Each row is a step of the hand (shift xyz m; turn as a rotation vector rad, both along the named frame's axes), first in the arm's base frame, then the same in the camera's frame.
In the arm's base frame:
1: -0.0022 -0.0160 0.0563 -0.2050 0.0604 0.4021
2: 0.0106 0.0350 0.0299 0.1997 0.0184 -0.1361
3: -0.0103 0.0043 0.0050 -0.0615 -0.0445 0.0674
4: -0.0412 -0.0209 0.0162 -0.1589 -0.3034 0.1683
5: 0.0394 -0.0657 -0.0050 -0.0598 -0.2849 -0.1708
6: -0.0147 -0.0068 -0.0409 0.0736 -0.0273 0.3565
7: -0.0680 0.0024 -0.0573 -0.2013 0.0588 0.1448
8: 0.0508 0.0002 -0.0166 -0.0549 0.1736 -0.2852
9: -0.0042 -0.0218 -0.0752 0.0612 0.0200 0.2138
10: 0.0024 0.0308 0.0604 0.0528 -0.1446 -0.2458
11: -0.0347 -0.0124 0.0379 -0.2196 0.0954 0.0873
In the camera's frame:
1: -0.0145 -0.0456 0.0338 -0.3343 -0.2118 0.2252
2: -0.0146 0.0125 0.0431 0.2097 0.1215 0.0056
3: -0.0122 -0.0009 0.0005 -0.0580 -0.0833 0.0000
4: -0.0326 -0.0320 -0.0176 -0.0741 -0.3638 -0.0884
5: 0.0611 -0.0445 -0.0135 0.1174 -0.1397 -0.2839
6: 0.0038 0.0160 -0.0408 -0.0460 -0.2167 0.2901
7: -0.0400 0.0253 -0.0753 -0.2441 -0.0645 0.0345
8: 0.0490 0.0169 0.0129 -0.0191 0.2962 -0.1625
9: 0.0302 0.0251 -0.0679 -0.0272 -0.0982 0.1987
10: -0.0303 -0.0096 0.0600 0.1843 0.0325 -0.2216
11: -0.0376 -0.0367 0.0055 -0.2548 -0.0045 -0.0012

